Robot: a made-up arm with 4 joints.
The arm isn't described. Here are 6 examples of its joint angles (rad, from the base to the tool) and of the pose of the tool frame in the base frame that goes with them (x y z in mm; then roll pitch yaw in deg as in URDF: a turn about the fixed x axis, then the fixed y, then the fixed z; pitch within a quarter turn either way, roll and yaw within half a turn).
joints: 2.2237 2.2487 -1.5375 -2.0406
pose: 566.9 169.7 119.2 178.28 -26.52 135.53
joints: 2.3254 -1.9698 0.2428 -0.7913
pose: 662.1 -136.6 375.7 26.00 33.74 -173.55
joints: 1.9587 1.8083 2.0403 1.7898
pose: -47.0 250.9 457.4 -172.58 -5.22 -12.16
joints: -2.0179 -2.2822 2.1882 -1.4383
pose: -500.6 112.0 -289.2 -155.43 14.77 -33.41
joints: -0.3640 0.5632 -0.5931 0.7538
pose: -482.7 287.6 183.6 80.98 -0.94 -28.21
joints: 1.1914 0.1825 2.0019 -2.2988
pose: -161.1 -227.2 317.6 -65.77 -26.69 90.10
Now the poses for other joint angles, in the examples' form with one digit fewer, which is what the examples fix.
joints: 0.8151 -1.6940 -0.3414 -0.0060
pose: -285 -133 605 -95.8 27.3 2.7
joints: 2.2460 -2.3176 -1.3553 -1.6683
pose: 399 -233 265 -153.0 38.0 57.3
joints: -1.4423 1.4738 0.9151 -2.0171
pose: 73 299 -323 155.4 -44.9 173.8
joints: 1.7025 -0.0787 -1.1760 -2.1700
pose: -3 204 584 137.5 23.0 -88.7
